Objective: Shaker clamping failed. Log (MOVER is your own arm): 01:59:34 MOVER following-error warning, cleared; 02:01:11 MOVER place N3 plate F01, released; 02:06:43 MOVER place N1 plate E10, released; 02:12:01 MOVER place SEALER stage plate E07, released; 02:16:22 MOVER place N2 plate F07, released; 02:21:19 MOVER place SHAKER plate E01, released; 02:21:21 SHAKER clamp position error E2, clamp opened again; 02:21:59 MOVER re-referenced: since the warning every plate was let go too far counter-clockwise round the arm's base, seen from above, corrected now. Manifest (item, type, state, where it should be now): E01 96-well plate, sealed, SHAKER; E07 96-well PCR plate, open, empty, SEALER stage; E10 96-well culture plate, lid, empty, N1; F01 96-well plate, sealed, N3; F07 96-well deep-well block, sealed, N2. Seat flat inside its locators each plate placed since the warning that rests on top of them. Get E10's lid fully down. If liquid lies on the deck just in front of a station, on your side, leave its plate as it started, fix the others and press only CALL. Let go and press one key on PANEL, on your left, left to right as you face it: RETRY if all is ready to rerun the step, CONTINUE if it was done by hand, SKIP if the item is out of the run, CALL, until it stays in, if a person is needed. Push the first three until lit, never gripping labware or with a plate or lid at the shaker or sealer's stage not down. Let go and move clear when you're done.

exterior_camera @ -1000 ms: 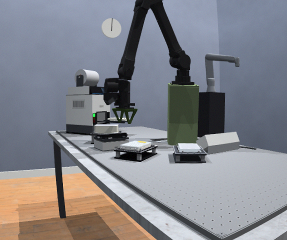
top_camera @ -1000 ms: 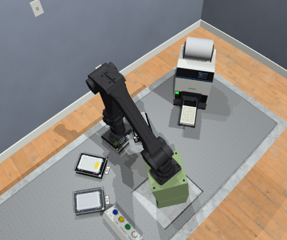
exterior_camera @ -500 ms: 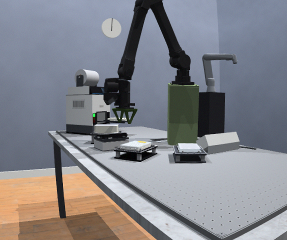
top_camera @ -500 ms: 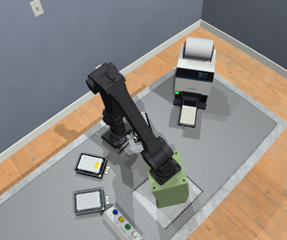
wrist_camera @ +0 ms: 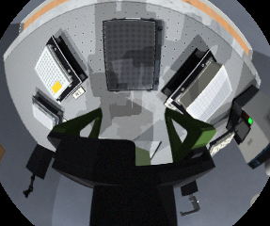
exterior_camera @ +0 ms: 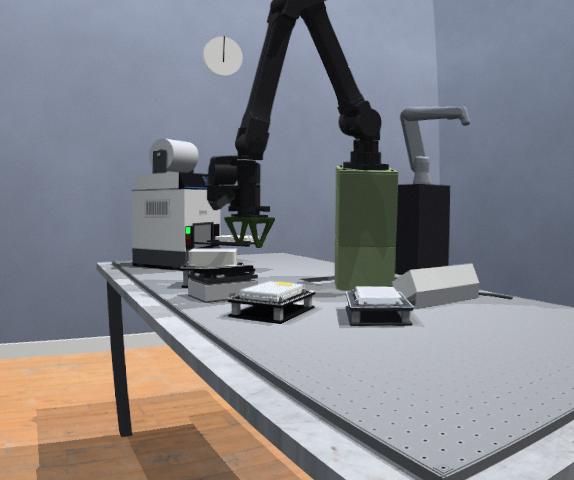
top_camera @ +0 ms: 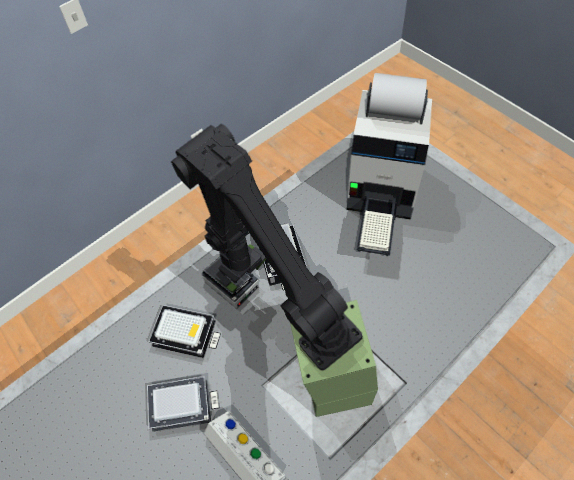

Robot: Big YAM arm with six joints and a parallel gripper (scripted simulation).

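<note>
Right now the dark sealed plate is 70 mm ahead of my hand, 20 mm to the left of it and 60 mm below it. Also, from my hand: white deep-well block: 50 mm ahead, 160 mm to the right, 50 mm below; then film roll: 80 mm ahead, 620 mm to the right, 270 mm above.
</note>
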